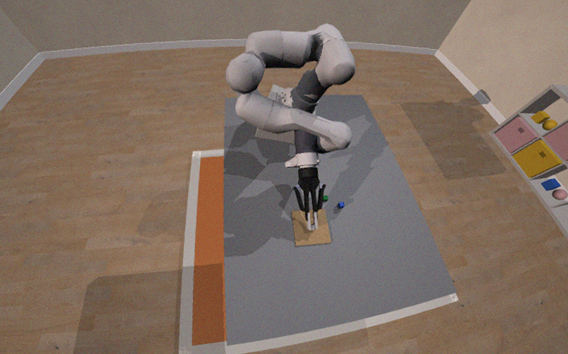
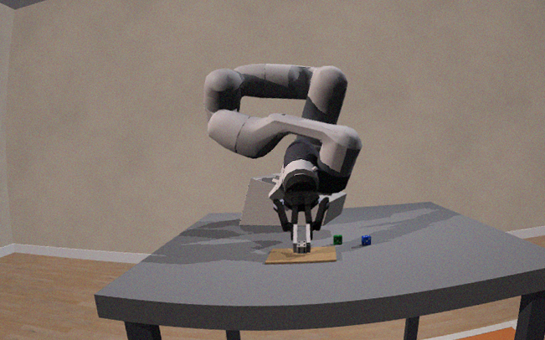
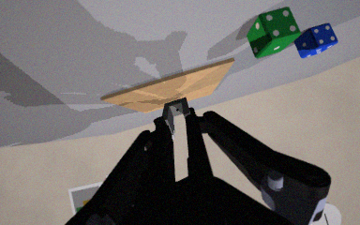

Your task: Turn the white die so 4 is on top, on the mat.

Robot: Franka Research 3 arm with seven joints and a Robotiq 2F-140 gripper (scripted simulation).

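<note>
Now: the white die 2 cm ahead of my hand and 2 cm below it. Also, from my hand: green die: 9 cm behind, 8 cm to the left, 3 cm below; then blue die: 6 cm behind, 15 cm to the left, 3 cm below; then tan mat: 2 cm ahead, 3 cm below.
</note>
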